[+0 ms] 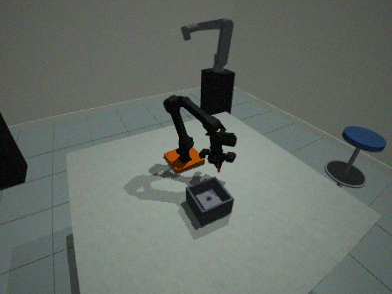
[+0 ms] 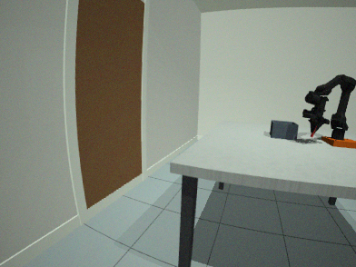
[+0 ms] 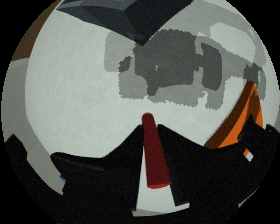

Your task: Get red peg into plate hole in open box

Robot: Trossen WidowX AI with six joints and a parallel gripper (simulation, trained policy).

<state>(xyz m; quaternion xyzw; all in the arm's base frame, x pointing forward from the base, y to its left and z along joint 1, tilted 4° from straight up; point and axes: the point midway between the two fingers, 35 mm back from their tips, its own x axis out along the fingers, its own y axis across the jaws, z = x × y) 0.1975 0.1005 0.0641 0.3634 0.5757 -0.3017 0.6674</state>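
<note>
My gripper tip is 160 mm to the left of the grey plate, 140 mm short of it and 20 mm above it. From my gripper tip the other things lie so: red peg 20 mm above; then dark box 160 mm to the right, 140 mm ahead, 40 mm below.
</note>
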